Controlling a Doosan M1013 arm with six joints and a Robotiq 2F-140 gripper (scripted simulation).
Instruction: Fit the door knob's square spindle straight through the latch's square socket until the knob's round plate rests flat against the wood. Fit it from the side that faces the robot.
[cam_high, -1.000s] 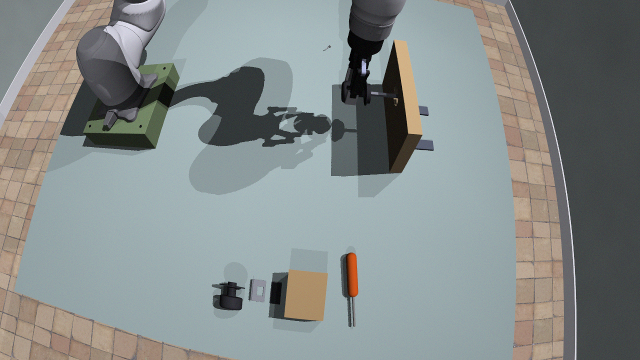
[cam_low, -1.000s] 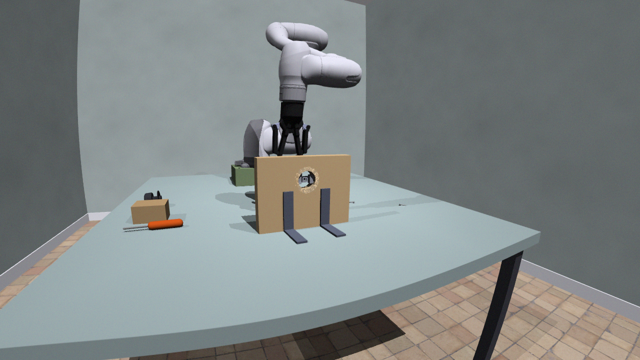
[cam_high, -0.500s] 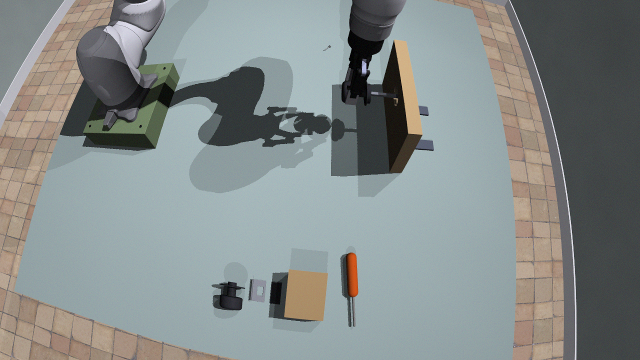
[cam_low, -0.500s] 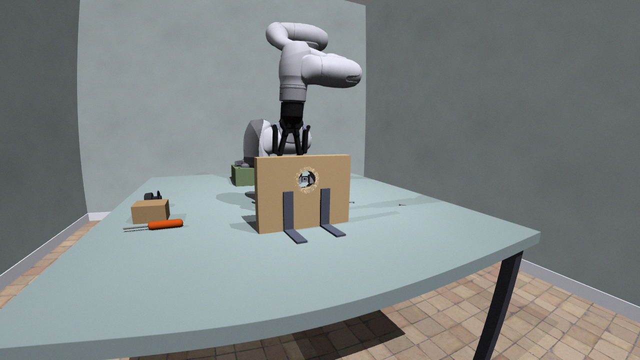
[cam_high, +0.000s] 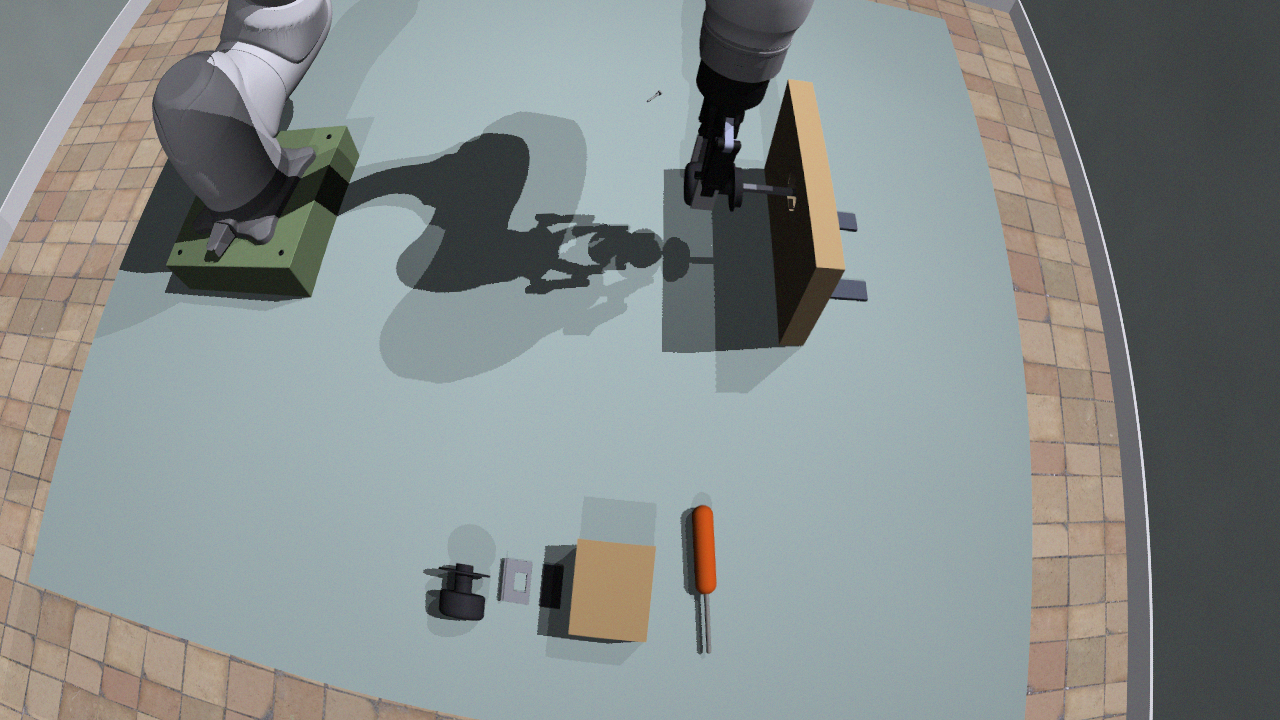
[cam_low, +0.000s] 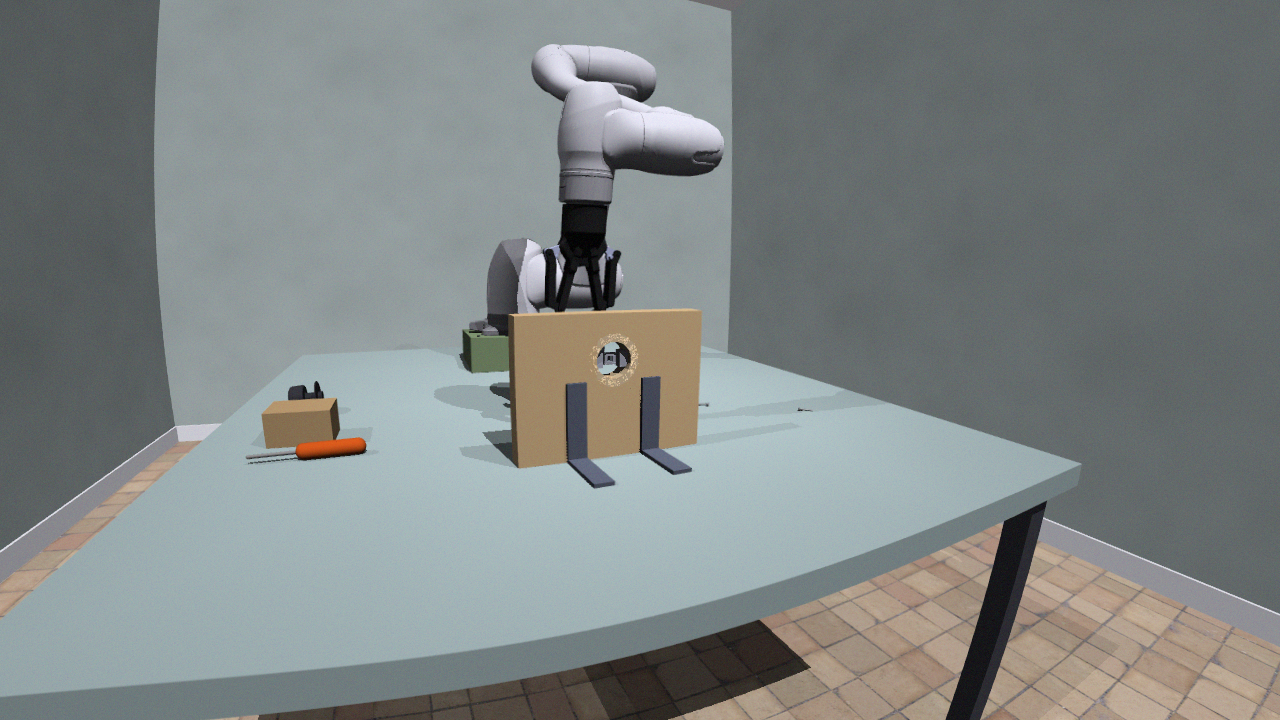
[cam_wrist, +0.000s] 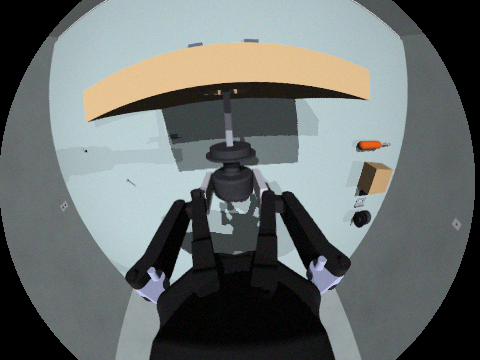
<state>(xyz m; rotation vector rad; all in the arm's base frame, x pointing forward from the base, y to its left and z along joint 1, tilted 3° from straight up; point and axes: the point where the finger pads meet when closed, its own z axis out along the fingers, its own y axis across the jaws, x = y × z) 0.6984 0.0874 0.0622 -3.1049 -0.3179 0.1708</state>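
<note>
The latch socket is 130 mm ahead of my hand, 30 mm to the left of it and 30 mm below it. Round my hand: orange-handled screwdriver 460 mm to the right, 160 mm below, 110 mm ahead; wooden block 500 mm to the right, 140 mm below, 10 mm ahead; upright wood panel 130 mm ahead, 50 mm below, 30 mm to the left.
</note>
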